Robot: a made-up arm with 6 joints.
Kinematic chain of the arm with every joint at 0, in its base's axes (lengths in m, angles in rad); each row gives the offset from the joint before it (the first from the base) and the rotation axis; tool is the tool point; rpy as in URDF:
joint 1: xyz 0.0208 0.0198 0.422 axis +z
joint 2: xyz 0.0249 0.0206 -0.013 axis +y
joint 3: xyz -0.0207 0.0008 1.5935 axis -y
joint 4: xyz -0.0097 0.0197 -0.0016 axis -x
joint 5: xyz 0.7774 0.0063 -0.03 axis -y
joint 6: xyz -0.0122 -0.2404 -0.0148 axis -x
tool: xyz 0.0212 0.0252 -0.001 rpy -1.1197 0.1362 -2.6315
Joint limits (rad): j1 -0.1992..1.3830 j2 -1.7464..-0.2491 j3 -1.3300..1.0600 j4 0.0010..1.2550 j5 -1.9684..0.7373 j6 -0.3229..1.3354
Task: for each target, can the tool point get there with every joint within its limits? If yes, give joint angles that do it. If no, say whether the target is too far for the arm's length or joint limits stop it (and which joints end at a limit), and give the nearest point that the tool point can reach.
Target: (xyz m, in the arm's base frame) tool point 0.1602 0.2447 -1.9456
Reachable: no: joint limits stop it (at a limit: joint 1, joint 2, joint 3, joint 4, joint 6) | nearest point -0.8113 -0.0042 0.3543 | short by 2.509 m
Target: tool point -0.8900 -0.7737 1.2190
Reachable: yes | joints 0.5891 -1.4818 -0.5162 0.6838 -0.0912 0.1902
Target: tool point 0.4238 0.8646 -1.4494
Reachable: no: joint limits stop it (at a limit: joint 1, joint 2, joint 3, joint 4) | nearest point -0.8059 0.0019 0.3590 | short by 2.351 m
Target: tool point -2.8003 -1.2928 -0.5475
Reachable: no: too far | nearest point -2.1225 -0.9774 0.1851 | short by 1.047 m
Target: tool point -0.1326 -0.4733 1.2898
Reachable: yes | joints 0.9380 -0.8839 -1.1297 0.5238 -1.3983 0.7133
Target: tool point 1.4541 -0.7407 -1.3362
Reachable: no: joint limits stop it (at a limit: joint 1, joint 2, joint 3, joint 4, joint 6) | nearest point 0.0530 -0.8187 0.3523 | short by 2.195 m
